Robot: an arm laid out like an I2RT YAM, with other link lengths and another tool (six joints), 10 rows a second.
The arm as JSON. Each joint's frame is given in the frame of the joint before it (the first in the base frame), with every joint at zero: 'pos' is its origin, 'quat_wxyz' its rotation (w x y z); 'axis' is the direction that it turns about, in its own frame. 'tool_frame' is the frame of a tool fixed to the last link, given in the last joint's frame.
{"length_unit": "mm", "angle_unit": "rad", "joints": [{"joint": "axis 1", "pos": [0.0, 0.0, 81.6], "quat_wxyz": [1.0, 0.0, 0.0, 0.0], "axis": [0.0, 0.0, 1.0]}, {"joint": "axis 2", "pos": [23.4, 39.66, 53.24], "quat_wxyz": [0.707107, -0.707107, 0.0, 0.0], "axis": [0.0, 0.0, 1.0]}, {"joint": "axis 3", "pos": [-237.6, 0.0, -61.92], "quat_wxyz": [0.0, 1.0, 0.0, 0.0], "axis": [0.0, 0.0, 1.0]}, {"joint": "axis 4", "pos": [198.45, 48.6, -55.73], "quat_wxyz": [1.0, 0.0, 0.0, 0.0], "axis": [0.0, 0.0, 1.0]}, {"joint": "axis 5", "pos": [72.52, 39.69, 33.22], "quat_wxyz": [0.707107, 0.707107, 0.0, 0.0], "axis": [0.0, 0.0, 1.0]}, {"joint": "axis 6", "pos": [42.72, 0.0, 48.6], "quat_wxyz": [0.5, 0.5, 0.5, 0.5], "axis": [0.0, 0.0, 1.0]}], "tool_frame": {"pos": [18.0, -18.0, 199.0], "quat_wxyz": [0.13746, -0.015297, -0.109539, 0.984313]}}
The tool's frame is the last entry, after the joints.
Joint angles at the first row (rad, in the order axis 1, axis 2, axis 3, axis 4, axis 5, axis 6):
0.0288 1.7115 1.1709 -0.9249 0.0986 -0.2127
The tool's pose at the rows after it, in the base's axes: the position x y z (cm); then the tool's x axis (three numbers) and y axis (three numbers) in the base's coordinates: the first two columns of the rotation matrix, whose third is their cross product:
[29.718 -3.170 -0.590 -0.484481 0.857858 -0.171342 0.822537 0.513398 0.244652]
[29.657 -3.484 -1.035 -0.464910 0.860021 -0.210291 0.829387 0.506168 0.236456]
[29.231 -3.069 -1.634 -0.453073 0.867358 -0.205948 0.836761 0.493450 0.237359]
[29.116 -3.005 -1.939 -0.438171 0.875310 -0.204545 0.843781 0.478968 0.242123]
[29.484 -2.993 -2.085 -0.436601 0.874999 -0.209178 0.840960 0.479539 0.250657]
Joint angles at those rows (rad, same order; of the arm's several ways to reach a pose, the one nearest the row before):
0.0544 1.7191 1.1355 -0.8837 0.1410 -0.1921
0.0818 1.7195 1.0992 -0.8432 0.1844 -0.1486
0.0986 1.7199 1.0695 -0.8200 0.1833 -0.1169
0.1016 1.7210 1.0546 -0.8036 0.1822 -0.0971
0.1016 1.7268 1.0508 -0.7838 0.1833 -0.0979

